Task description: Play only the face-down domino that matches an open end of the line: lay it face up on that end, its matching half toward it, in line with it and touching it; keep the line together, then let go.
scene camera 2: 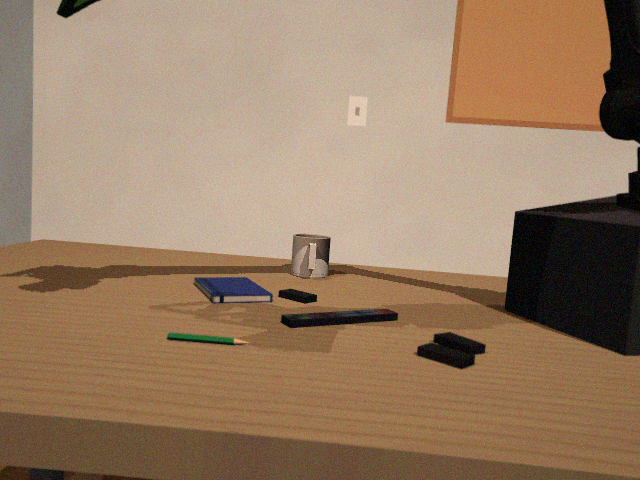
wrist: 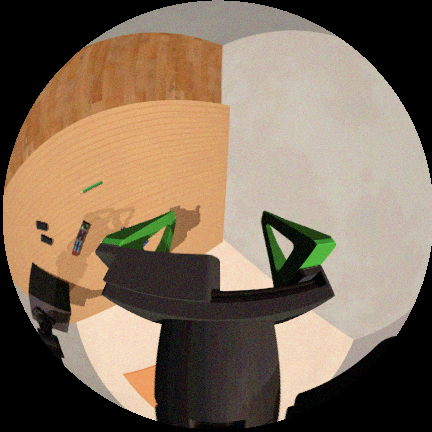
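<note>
The line of dominoes lies face up on the table, its coloured halves too small to read. One dark face-down domino lies behind the line, near the notebook. Two more dark dominoes lie close together to the right of the line in the scene view: a rear one and a front one. My gripper is open and empty, high above the table, with its green fingers wide apart. In the scene view a green fingertip shows at the top left edge.
A blue notebook and a grey mug stand towards the back of the table. A green pencil lies in front of the notebook. The black base block is at the right in the scene view.
</note>
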